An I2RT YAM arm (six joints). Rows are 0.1 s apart.
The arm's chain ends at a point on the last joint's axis. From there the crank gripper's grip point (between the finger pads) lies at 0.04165 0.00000 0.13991 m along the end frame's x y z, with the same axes.
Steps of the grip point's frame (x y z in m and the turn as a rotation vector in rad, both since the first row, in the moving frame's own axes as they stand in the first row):
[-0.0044, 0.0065, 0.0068, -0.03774, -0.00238, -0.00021]
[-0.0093, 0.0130, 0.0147, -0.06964, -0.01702, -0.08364]
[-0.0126, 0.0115, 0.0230, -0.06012, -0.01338, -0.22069]
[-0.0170, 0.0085, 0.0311, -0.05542, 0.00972, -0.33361]
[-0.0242, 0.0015, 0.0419, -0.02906, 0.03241, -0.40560]
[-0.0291, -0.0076, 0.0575, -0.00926, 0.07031, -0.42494]
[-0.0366, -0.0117, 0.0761, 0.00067, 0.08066, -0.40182]
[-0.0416, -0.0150, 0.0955, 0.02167, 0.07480, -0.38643]
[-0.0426, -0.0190, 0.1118, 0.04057, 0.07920, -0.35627]
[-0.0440, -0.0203, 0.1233, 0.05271, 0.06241, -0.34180]
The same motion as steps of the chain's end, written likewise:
[-0.0041, 0.0012, 0.0068, -0.03774, -0.00238, -0.00021]
[-0.0072, 0.0066, 0.0142, -0.06964, -0.01702, -0.08364]
[-0.0107, 0.0121, 0.0224, -0.06012, -0.01338, -0.22069]
[-0.0173, 0.0148, 0.0313, -0.05542, 0.00972, -0.33361]
[-0.0260, 0.0149, 0.0431, -0.02906, 0.03241, -0.40560]
[-0.0351, 0.0104, 0.0606, -0.00926, 0.07031, -0.42494]
[-0.0441, 0.0069, 0.0798, 0.00067, 0.08066, -0.40182]
[-0.0480, 0.0056, 0.0991, 0.02167, 0.07480, -0.38643]
[-0.0497, 0.0029, 0.1159, 0.04057, 0.07920, -0.35627]
[-0.0488, 0.0023, 0.1267, 0.05271, 0.06241, -0.34180]

